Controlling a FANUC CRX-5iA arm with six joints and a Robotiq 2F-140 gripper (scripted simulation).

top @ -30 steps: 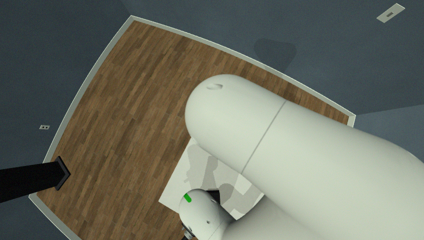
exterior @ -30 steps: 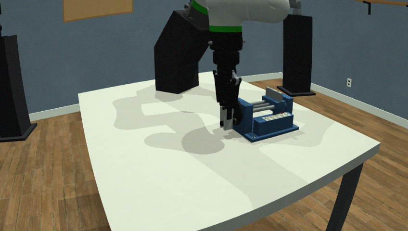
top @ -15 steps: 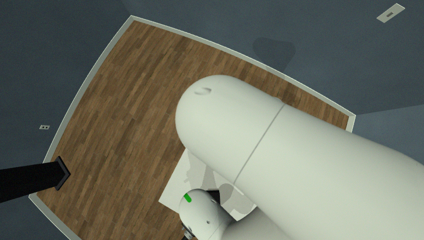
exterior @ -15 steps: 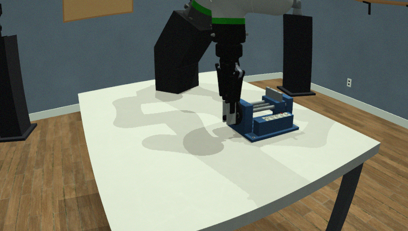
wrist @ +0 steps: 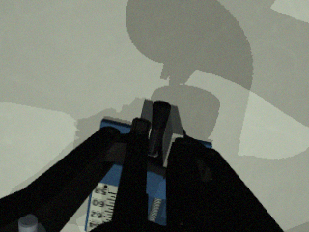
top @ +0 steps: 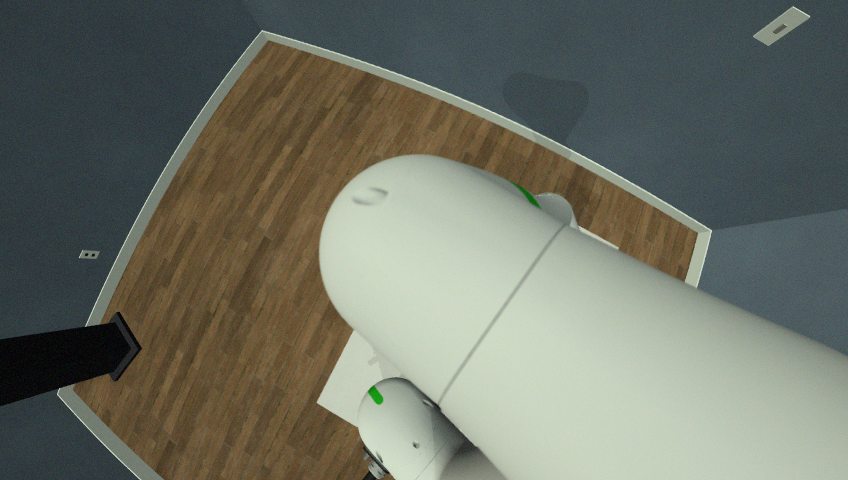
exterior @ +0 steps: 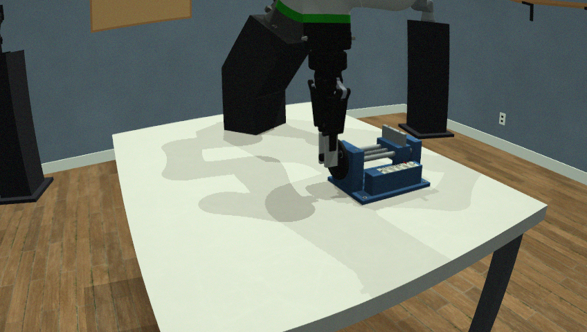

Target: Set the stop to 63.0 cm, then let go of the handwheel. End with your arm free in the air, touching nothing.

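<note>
Now: hand 1 cm past the handwheel, 2 cm to the right of it and 2 cm above it. Round my hand: stop block (5 cm behind, 18 cm to the left, 2 cm below).
</note>
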